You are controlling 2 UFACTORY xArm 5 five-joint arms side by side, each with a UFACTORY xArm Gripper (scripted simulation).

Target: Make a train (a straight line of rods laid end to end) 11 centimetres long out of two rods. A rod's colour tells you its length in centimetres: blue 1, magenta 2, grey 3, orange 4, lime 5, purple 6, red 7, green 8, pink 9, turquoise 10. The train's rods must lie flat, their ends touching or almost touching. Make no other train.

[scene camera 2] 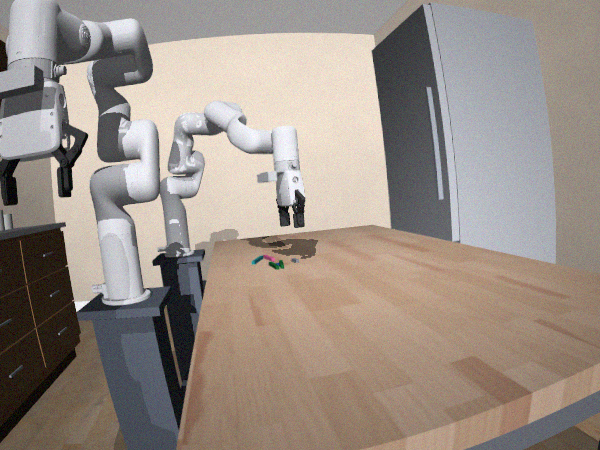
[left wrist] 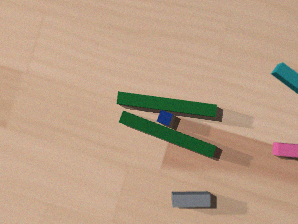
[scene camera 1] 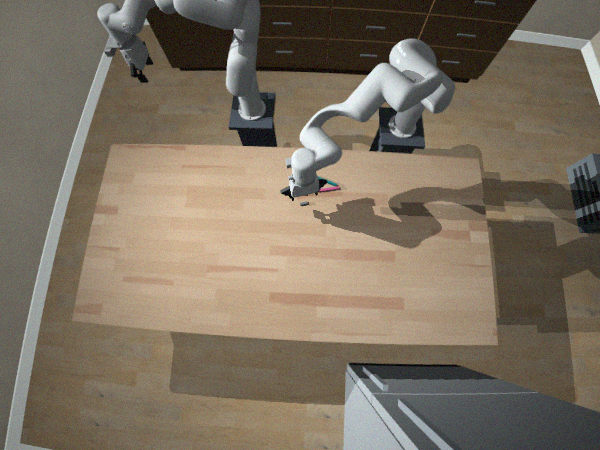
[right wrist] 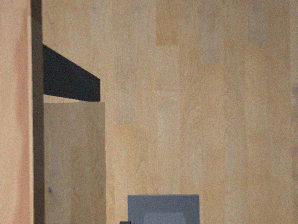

Labels:
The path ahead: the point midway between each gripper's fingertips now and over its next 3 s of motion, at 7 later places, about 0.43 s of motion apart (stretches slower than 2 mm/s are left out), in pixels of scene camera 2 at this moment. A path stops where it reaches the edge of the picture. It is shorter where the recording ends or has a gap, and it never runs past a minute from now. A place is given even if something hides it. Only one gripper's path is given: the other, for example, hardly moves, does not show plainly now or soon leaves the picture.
My left gripper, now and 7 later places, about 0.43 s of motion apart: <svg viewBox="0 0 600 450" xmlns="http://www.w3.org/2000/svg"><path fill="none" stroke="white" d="M292 226L289 228L283 230L279 233L274 235L269 237L268 241L268 243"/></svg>

